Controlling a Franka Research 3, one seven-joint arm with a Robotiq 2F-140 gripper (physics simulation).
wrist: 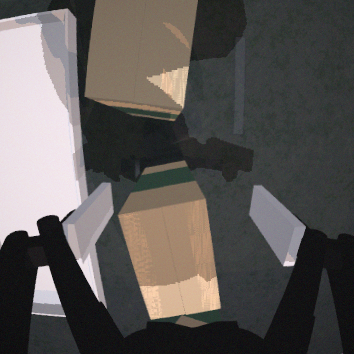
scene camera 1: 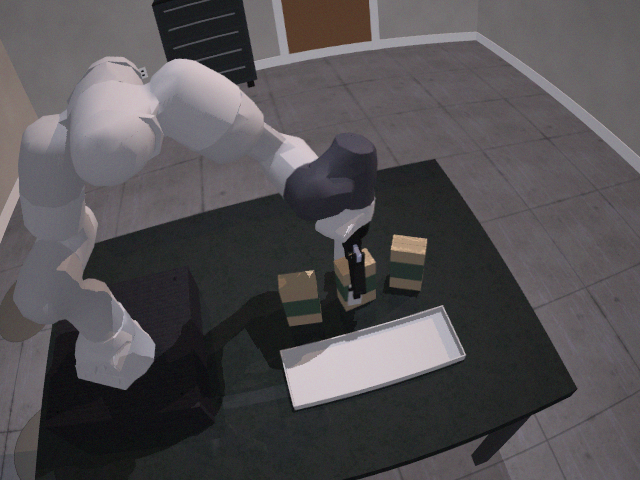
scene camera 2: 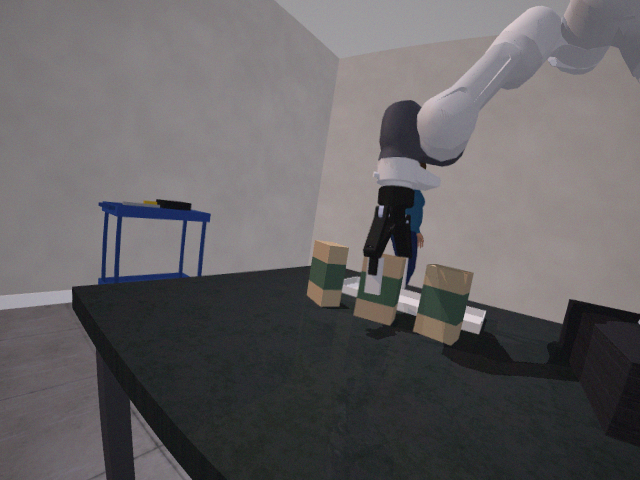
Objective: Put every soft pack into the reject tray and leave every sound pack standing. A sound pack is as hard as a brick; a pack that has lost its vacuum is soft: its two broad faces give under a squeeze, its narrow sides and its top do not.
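Scene camera 2 shows the gripper (scene camera 2: 386, 290) together with a white reject tray (scene camera 2: 473, 319). In scene camera 1 there are the white reject tray (scene camera 1: 347, 365) and the gripper (scene camera 1: 347, 280). The wrist view, too, shows the tray (wrist: 50, 179) as well as the gripper (wrist: 181, 198).
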